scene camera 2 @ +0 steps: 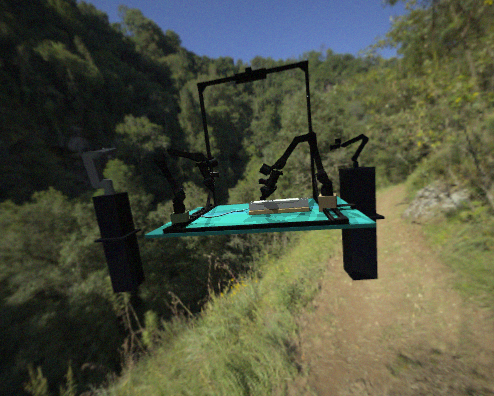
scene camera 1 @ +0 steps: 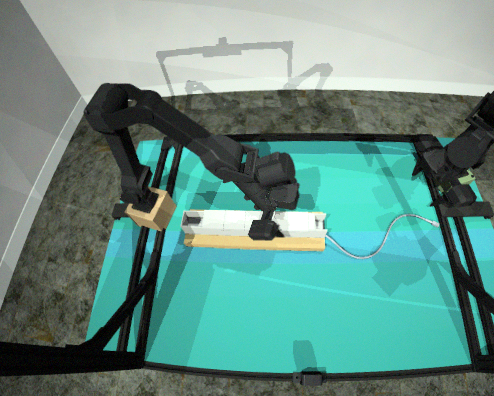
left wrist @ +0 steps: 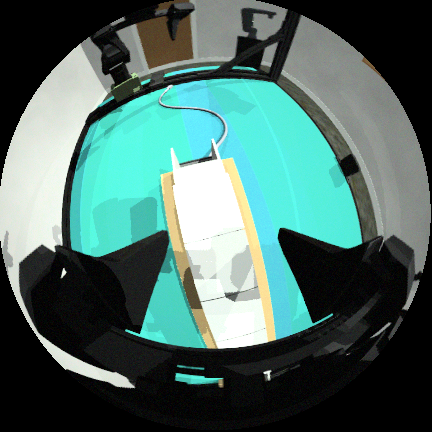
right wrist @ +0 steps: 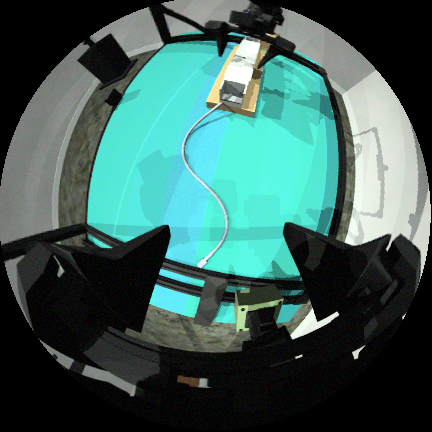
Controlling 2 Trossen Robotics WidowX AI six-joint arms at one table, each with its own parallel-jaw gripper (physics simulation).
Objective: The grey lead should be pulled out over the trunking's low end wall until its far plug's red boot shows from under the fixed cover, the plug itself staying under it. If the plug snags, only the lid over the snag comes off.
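Frame: origin at the left arm's base, x ahead, y left, z up, level; millimetres.
Where they show: left gripper, between the fingertips: (scene camera 2: 264,199) (scene camera 1: 287,221) (left wrist: 224,235) (right wrist: 238,61); right gripper, between the fingertips: (scene camera 2: 214,191) (scene camera 1: 421,190) (left wrist: 150,45) (right wrist: 228,229); left arm's base, origin of its link: (scene camera 2: 327,194) (scene camera 1: 145,201); right arm's base, origin of its link: (scene camera 2: 179,212) (left wrist: 122,79) (right wrist: 259,317).
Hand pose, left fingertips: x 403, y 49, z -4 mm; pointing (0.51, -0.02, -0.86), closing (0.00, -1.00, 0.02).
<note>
Things, the pixels of their centre, and the offset from my left fingertips. "spot": a spot on its surface instead.
- wooden base, a spot on its surface: (scene camera 1: 225,243) spot: 66 mm down, 153 mm back, 80 mm right
- grey lead, a spot on its surface: (left wrist: 226,129) (scene camera 1: 351,255) spot: 82 mm down, 193 mm ahead, 19 mm right
The white trunking (scene camera 1: 210,222) (left wrist: 207,200) (right wrist: 240,67) lies on a wooden base (scene camera 1: 225,243). Its lids meet at thin seams and look seated. The grey lead (scene camera 1: 361,257) (left wrist: 226,129) (right wrist: 184,150) leaves the trunking's right end in scene camera 1 and curves to its near plug (scene camera 1: 435,224) (left wrist: 170,87) (right wrist: 202,263) at the table's right side. The far plug and its red boot do not show. My left gripper (scene camera 1: 265,231) (left wrist: 224,235) is open above the trunking, one finger to each side. My right gripper (right wrist: 228,229) is open and empty, raised above the near plug's end of the lead.
The left arm's wooden mount (scene camera 1: 162,210) stands left of the trunking in scene camera 1. The right arm's green mount (right wrist: 242,317) stands near the near plug. Black rails (scene camera 1: 460,265) run along the table's sides. The left arm reaches over the trunking.
</note>
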